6 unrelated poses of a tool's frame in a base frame.
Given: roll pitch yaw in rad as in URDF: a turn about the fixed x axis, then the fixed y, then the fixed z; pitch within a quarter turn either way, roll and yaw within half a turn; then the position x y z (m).
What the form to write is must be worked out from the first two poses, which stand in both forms.
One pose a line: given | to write
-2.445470 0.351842 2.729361 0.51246 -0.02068 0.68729 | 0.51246 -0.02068 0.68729 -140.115 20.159 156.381
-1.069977 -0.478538 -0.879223 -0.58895 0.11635 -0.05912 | -0.58895 0.11635 -0.05912 -61.305 -27.418 -50.376
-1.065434 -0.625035 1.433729 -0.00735 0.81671 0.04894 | -0.00735 0.81671 0.04894 -61.045 -35.812 82.147
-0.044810 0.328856 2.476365 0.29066 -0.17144 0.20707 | 0.29066 -0.17144 0.20707 -2.567 18.842 141.885
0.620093 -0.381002 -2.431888 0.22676 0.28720 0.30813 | 0.22676 0.28720 0.30813 35.529 -21.830 -139.337
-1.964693 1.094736 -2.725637 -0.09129 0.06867 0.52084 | -0.09129 0.06867 0.52084 -112.569 62.724 -156.167
